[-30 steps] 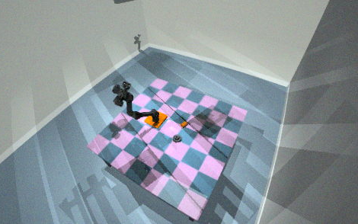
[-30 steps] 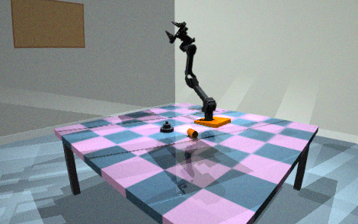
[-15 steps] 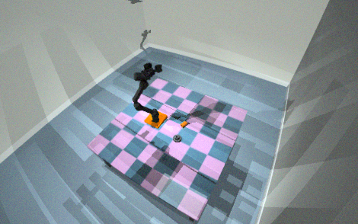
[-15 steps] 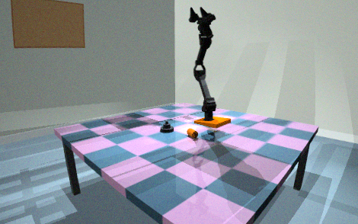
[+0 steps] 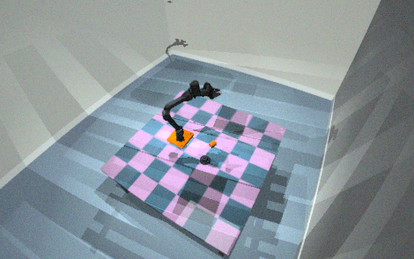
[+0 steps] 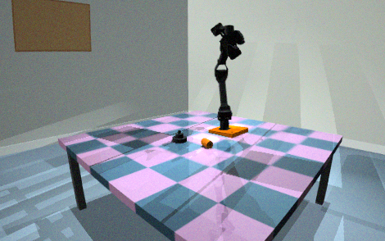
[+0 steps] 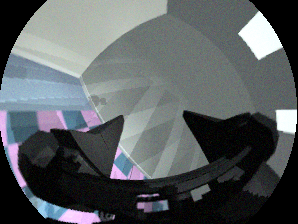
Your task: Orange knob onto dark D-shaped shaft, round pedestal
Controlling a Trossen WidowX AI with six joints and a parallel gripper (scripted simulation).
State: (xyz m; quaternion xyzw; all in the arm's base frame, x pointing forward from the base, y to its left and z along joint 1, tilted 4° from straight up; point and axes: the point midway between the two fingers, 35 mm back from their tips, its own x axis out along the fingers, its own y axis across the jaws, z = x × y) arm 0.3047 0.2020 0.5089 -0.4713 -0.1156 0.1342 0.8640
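Now: gripper tip 3 cm past the orange knob, 10 cm to the left of it and 53 cm above it. The rest, counted from my gripper tip: dark round pedestal 2 cm behind, 29 cm to the right, 52 cm below.
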